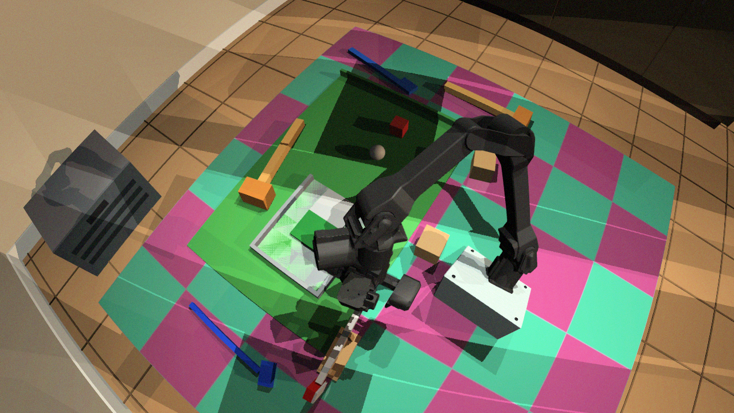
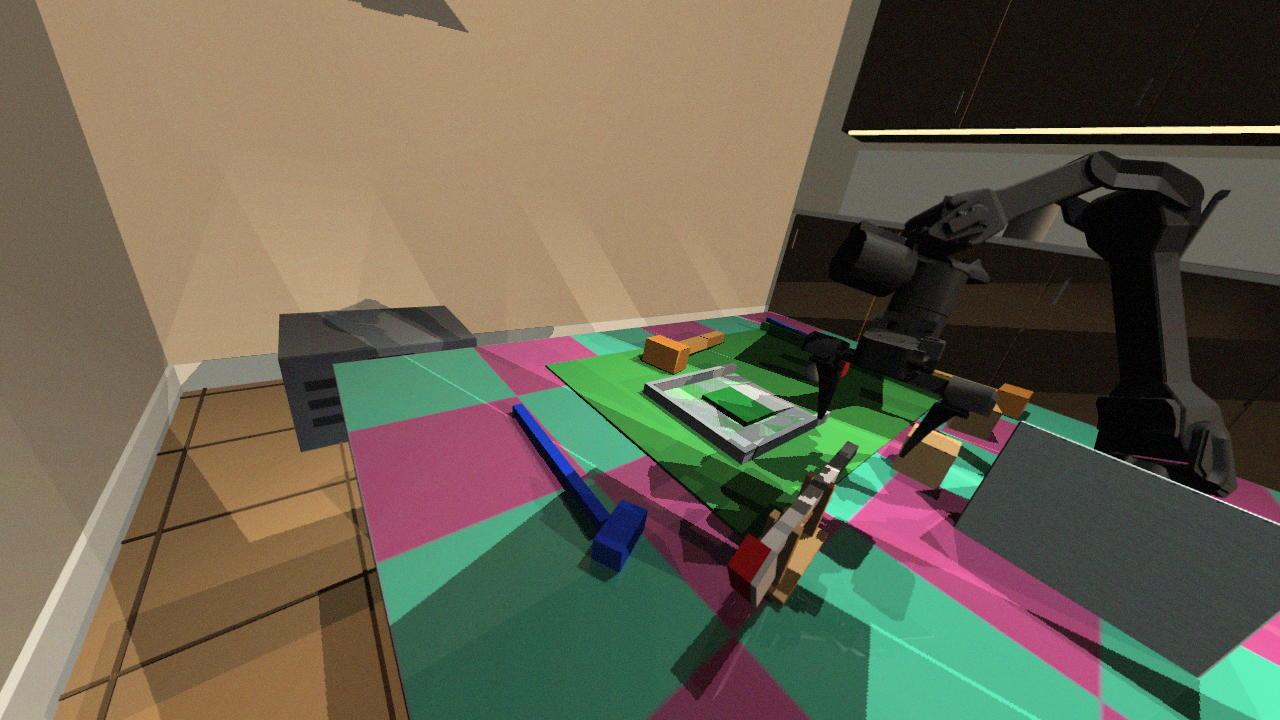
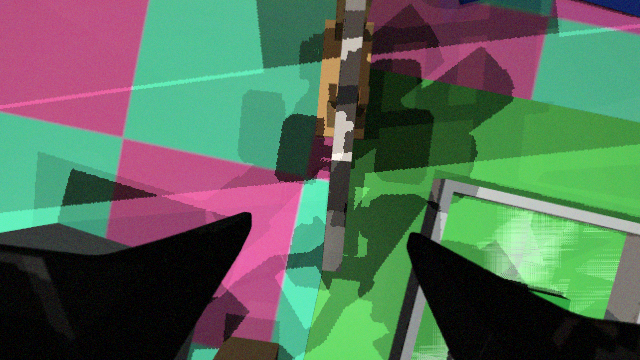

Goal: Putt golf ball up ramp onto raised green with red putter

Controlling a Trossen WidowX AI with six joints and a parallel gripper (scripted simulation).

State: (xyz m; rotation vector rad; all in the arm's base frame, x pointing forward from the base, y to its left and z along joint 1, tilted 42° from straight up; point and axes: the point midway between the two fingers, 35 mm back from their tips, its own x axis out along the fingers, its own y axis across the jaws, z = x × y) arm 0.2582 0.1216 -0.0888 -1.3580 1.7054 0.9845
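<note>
My gripper tip is 12 cm to the right of the red putter and 4 cm above it. The rest, counted from my gripper tip: white golf ball: 38 cm to the right, 16 cm ahead, 7 cm below; then wooden stand: 13 cm to the left, 6 cm below, 1 cm ahead; then red cube: 49 cm to the right, 15 cm ahead, 8 cm below.
</note>
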